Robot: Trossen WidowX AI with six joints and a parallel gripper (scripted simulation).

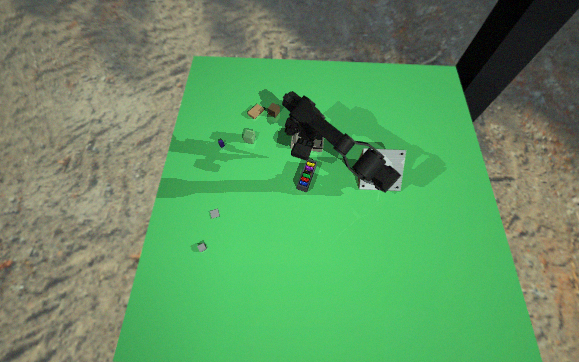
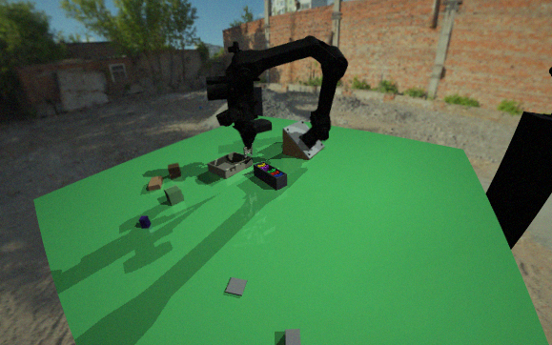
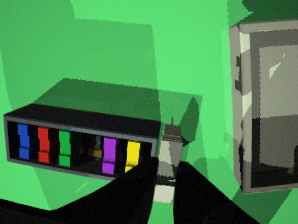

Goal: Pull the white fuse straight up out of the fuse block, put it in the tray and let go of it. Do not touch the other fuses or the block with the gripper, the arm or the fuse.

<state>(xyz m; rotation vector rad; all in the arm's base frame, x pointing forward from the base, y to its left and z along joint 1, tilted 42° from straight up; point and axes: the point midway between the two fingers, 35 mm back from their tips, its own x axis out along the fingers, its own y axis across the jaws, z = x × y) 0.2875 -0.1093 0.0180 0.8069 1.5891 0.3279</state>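
My gripper tip is now 10 mm past the tray, 100 mm to the left of it and 100 mm above it. From my gripper tip the other things lie so: white fuse 10 mm below.
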